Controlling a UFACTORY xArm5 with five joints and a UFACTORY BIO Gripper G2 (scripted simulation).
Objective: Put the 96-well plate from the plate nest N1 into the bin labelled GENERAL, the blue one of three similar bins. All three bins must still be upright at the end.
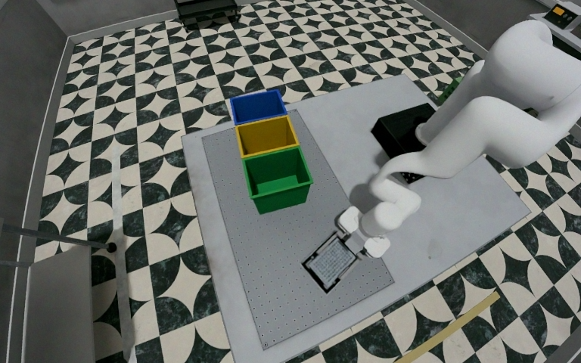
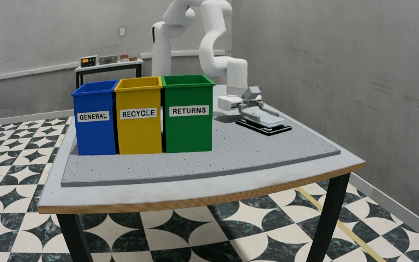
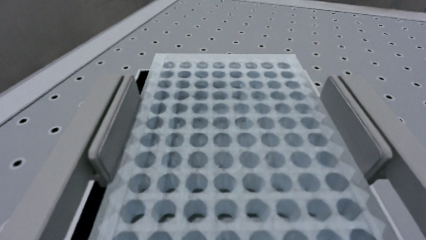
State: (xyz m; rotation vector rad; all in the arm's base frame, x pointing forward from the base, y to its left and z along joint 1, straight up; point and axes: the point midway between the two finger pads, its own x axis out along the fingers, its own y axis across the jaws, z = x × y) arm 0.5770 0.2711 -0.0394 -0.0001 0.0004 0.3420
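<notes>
Right now the black plate nest N1 is 3 cm below my hand. The rest, counted from my hand: yellow recycle bin 42 cm to the right, 7 cm ahead, 5 cm above; green returns bin 28 cm to the right, 8 cm ahead, 5 cm above; clear 96-well plate 1 cm below.
</notes>
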